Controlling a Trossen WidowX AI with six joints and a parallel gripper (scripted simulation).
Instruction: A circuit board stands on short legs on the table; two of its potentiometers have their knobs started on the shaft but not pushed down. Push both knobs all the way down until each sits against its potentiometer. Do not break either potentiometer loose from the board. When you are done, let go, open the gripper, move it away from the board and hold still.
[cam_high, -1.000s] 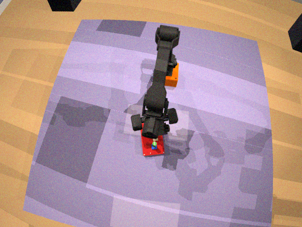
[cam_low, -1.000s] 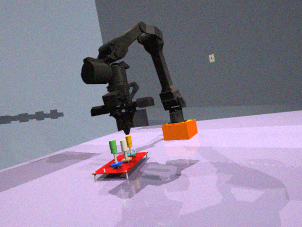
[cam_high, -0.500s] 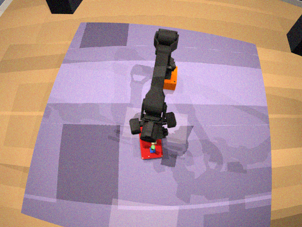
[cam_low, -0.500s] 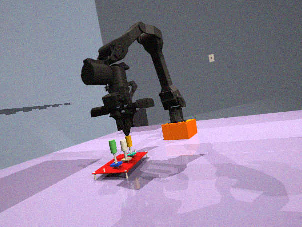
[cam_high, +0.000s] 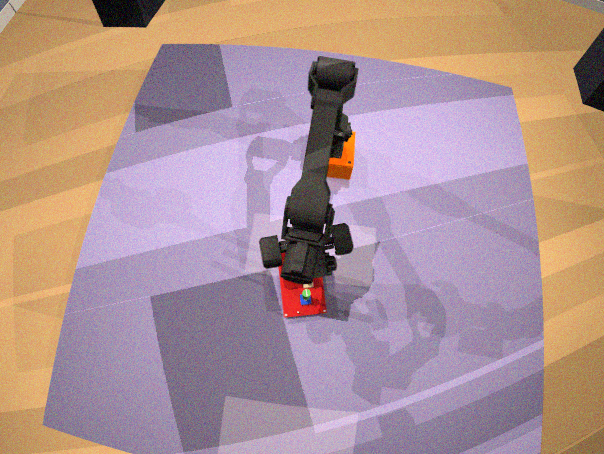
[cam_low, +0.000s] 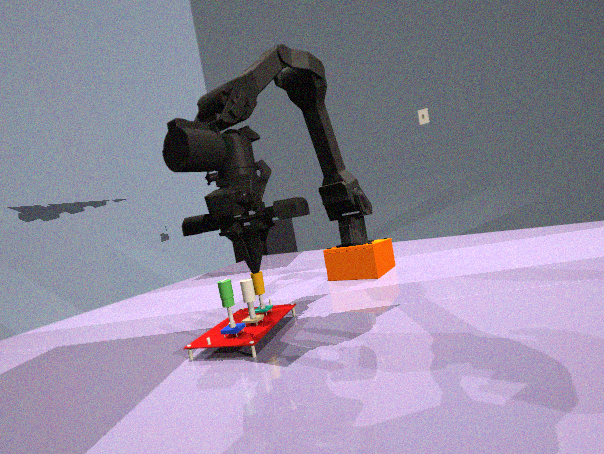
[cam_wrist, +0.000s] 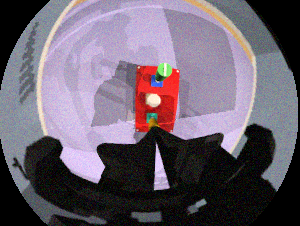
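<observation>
Now: the yellow knob 2 cm below my gripper tip.
</observation>
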